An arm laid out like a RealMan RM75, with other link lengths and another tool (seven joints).
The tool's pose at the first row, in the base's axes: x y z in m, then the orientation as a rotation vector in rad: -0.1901 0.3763 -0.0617 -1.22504 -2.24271 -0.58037
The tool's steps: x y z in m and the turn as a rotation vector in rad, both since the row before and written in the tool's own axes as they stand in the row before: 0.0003 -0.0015 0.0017 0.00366 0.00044 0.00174; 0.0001 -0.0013 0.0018 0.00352 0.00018 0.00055; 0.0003 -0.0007 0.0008 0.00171 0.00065 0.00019; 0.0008 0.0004 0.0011 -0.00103 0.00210 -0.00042; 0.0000 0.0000 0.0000 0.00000 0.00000 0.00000; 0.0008 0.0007 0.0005 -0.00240 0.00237 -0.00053; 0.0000 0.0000 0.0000 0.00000 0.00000 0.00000; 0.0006 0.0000 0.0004 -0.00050 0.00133 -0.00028; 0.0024 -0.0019 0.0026 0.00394 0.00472 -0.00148; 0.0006 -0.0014 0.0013 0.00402 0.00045 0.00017
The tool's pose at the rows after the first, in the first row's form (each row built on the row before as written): -0.1919 0.3767 -0.0630 -1.22483 -2.24117 -0.57557; -0.1935 0.3772 -0.0645 -1.22358 -2.24071 -0.57127; -0.1944 0.3775 -0.0650 -1.22258 -2.24008 -0.56949; -0.1947 0.3789 -0.0653 -1.22150 -2.23862 -0.57190; -0.1947 0.3789 -0.0653 -1.22150 -2.23862 -0.57190; -0.1946 0.3801 -0.0651 -1.22084 -2.23698 -0.57611; -0.1946 0.3801 -0.0651 -1.22084 -2.23698 -0.57611; -0.1950 0.3807 -0.0650 -1.22007 -2.23607 -0.57746; -0.1983 0.3828 -0.0657 -1.21399 -2.23336 -0.57567; -0.2001 0.3832 -0.0665 -1.21193 -2.23299 -0.57107
